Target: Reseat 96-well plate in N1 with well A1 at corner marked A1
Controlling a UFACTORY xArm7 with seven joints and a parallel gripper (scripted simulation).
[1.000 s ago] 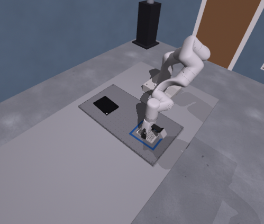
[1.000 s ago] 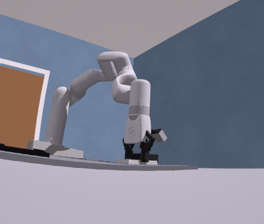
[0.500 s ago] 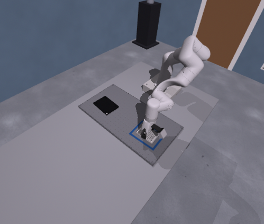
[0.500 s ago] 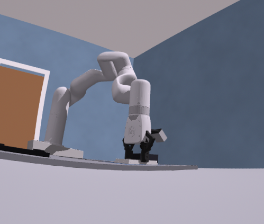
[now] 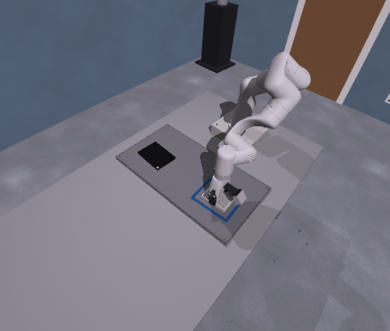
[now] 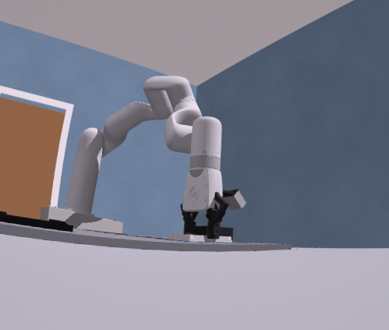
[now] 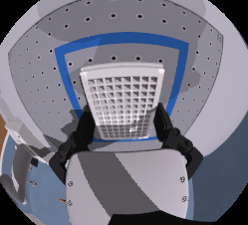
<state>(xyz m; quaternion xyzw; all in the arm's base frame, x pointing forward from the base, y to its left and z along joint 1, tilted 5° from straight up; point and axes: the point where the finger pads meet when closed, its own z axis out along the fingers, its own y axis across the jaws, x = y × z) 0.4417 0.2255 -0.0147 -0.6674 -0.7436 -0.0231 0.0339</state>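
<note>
Now: hand 39 cm to the left of the black plate nest N1, 3 cm short of it and 1 cm above it. Round my hand: white 96-well plate: 1 cm below.
</note>
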